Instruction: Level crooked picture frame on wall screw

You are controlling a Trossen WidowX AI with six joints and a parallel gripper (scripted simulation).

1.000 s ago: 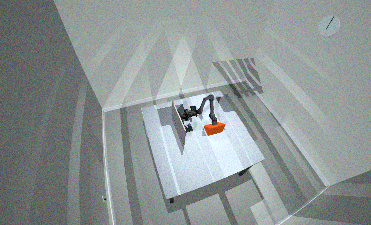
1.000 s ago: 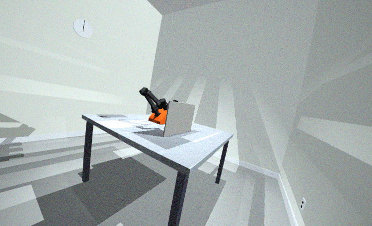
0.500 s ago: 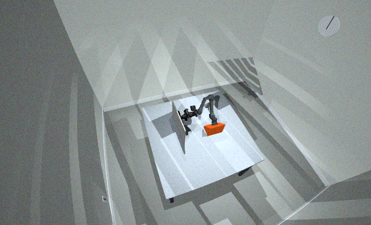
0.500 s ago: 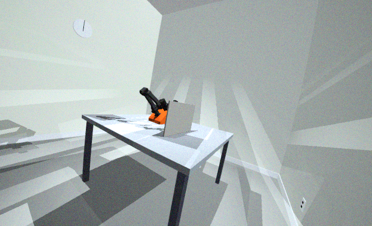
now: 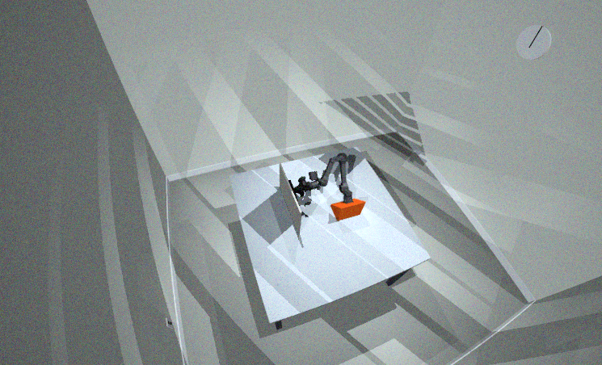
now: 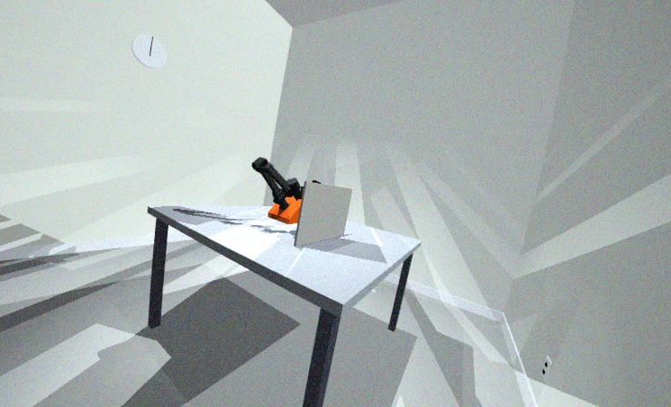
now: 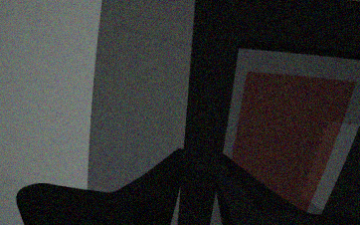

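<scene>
Now: gripper tip 50 mm above the picture frame and 10 mm to the left of it. From my gripper tip the other things lie so: wall panel 70 mm below, 20 mm to the left, 10 mm ahead.
</scene>
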